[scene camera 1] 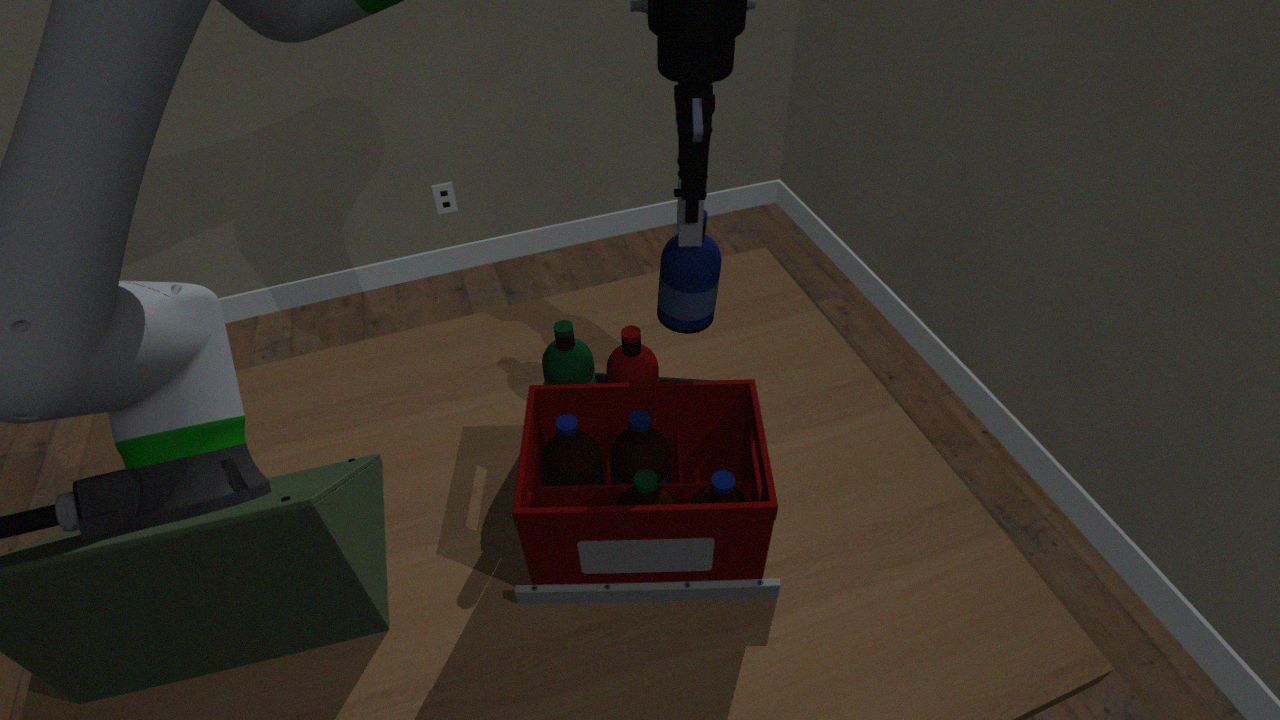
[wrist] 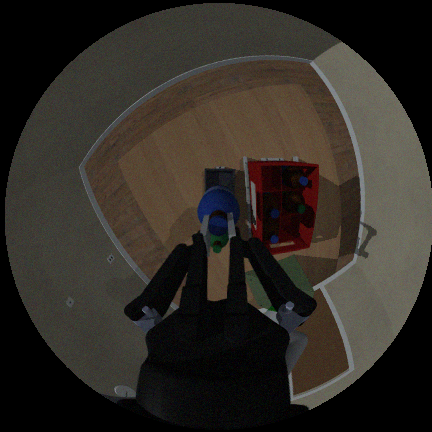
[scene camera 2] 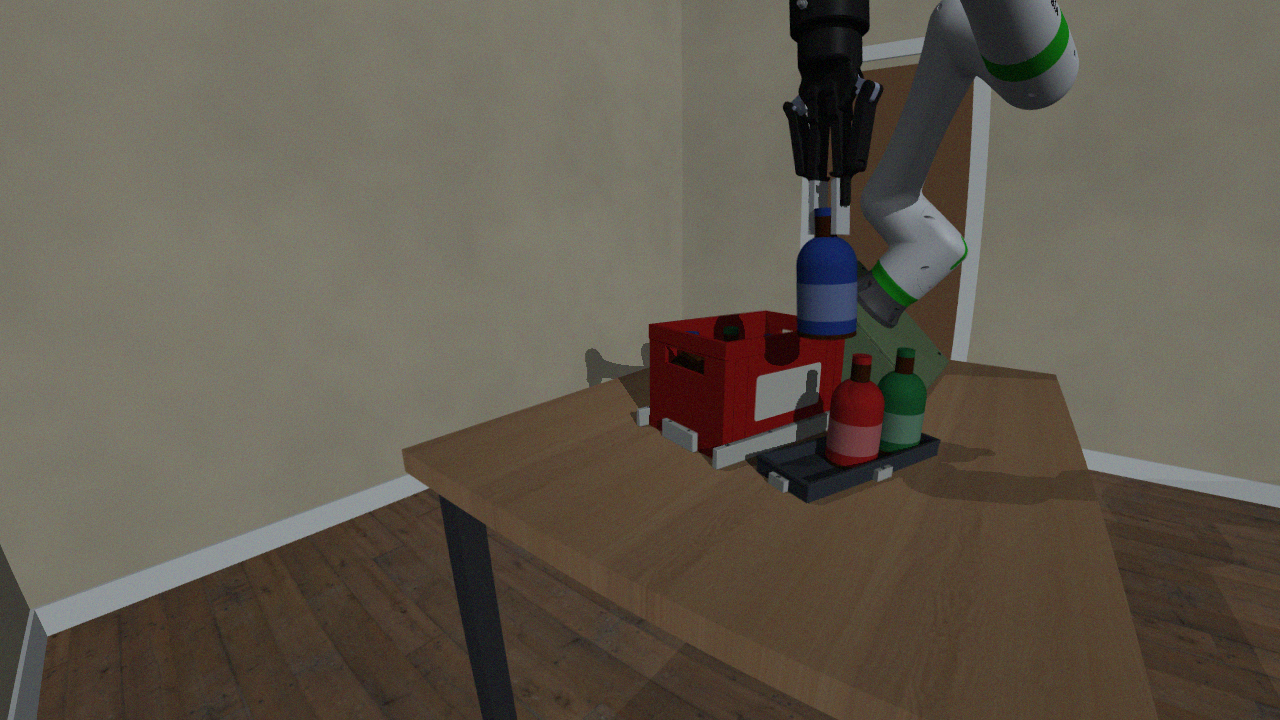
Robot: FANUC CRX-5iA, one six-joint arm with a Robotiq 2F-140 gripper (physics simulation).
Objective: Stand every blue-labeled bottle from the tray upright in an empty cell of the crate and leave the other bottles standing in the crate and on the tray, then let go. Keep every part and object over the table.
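Places are measured from the arm's base along level axes (x back, y right, z up), in metres.
Pixels of known places: gripper, fingertip midpoint: [scene camera 1: 689, 236] [wrist: 218, 221] [scene camera 2: 828, 234]; arm's base at its link origin: [scene camera 1: 200, 508] [scene camera 2: 871, 304].
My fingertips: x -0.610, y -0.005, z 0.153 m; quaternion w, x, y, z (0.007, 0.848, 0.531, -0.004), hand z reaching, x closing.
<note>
Ahead of a thing's pixels: the offset from my fingertips to its top centre. "spot": to the spot under its first point. Level surfaces: height alone.
My gripper [scene camera 1: 690, 234] [scene camera 2: 828, 219] [wrist: 218, 221] is shut on the neck of the blue-labeled bottle @[dx -0.003, dy +0.000, dz +0.032 m] [scene camera 1: 688, 286] [scene camera 2: 827, 286] [wrist: 218, 200], which hangs upright in the air above the tray @[spot: dx -0.077, dy -0.018, dz -0.305 m] [scene camera 2: 810, 492] [wrist: 206, 182]. A red bottle @[dx +0.060, dy -0.045, dz -0.159 m] [scene camera 1: 631, 365] [scene camera 2: 856, 420] and a green bottle @[dx +0.137, dy -0.098, dz -0.159 m] [scene camera 1: 568, 362] [scene camera 2: 902, 407] [wrist: 217, 243] stand on the tray. The red crate @[dx +0.118, dy +0.068, dz -0.143 m] [scene camera 1: 554, 537] [scene camera 2: 689, 385] [wrist: 254, 172] holds three blue-capped bottles @[dx +0.199, dy +0.069, dz -0.156 m] [scene camera 1: 572, 456] and one green-capped bottle @[dx +0.153, dy +0.185, dz -0.156 m] [scene camera 1: 645, 480] [wrist: 301, 209]. Its tray-side cell at the right in scene camera 1 looks empty; the opposite corner cell also looks empty in the wrist view.
Pale rails [scene camera 1: 648, 592] [scene camera 2: 756, 445] line the crate's base, beside the tray. The green robot pedestal [scene camera 1: 205, 573] [wrist: 282, 285] stands near the crate on the wooden table @[dz -0.319 m] [scene camera 1: 895, 573] [scene camera 2: 984, 573]. Walls stand beyond the table.
</note>
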